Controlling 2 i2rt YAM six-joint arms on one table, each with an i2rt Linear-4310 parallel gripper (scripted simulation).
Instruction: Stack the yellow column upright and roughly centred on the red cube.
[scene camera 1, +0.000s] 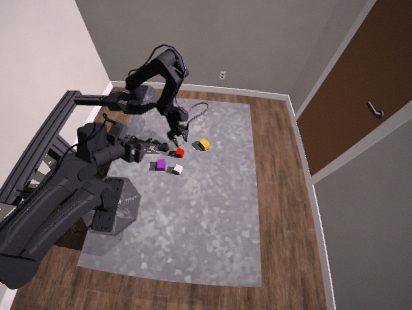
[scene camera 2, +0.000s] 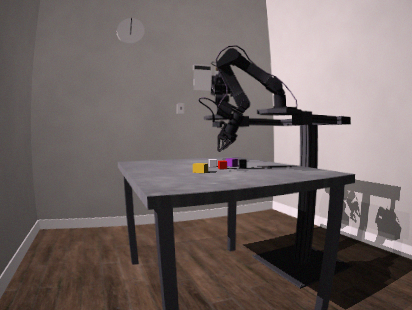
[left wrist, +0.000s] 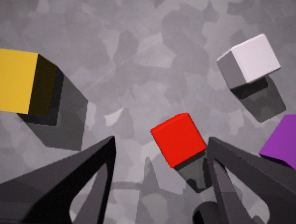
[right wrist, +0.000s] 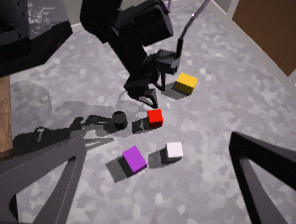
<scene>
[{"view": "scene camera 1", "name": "my right gripper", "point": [140, 141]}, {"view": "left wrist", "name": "my left gripper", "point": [161, 144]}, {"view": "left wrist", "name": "red cube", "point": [179, 139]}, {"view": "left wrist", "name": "white cube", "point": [243, 64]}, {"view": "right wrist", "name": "my left gripper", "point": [159, 99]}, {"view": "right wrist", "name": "my right gripper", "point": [155, 141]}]
</scene>
